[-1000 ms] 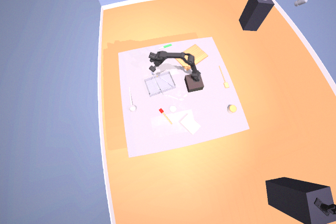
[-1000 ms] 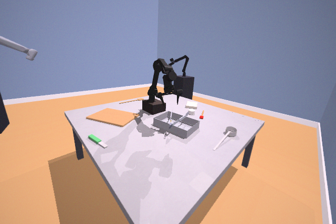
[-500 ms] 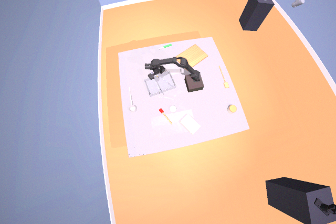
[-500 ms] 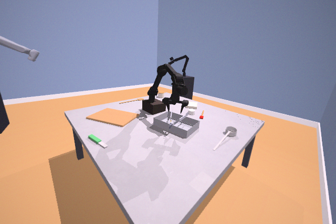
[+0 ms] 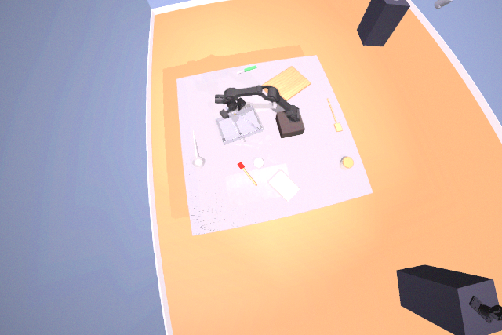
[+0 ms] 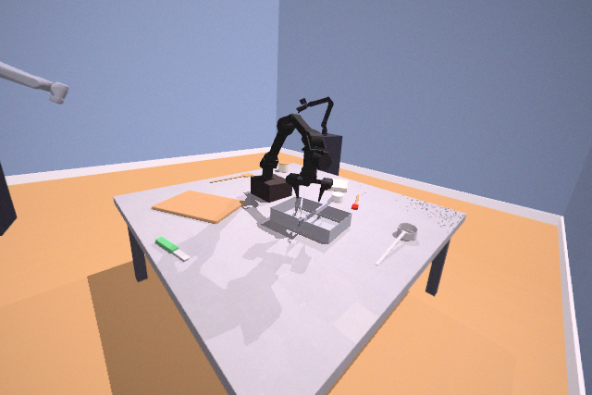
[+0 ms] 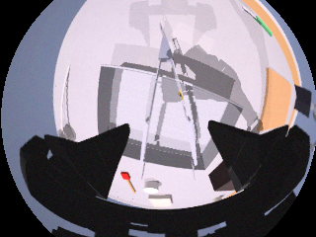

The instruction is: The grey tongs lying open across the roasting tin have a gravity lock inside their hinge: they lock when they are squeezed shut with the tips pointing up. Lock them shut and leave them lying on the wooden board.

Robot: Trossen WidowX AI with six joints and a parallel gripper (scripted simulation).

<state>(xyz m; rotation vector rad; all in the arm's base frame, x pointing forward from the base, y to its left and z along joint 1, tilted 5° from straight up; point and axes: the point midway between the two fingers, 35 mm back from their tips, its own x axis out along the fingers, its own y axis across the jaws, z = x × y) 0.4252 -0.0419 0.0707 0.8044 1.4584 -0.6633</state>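
Right now my gripper tip is 3 cm past the grey roasting tin, 4 cm to the right of it and 10 cm above it. Round my gripper tip: red-headed spatula 6 cm behind, 39 cm to the left, 12 cm below; then white block 32 cm behind, 50 cm to the left, 11 cm below; then wooden board 43 cm behind, 33 cm to the right, 12 cm below.
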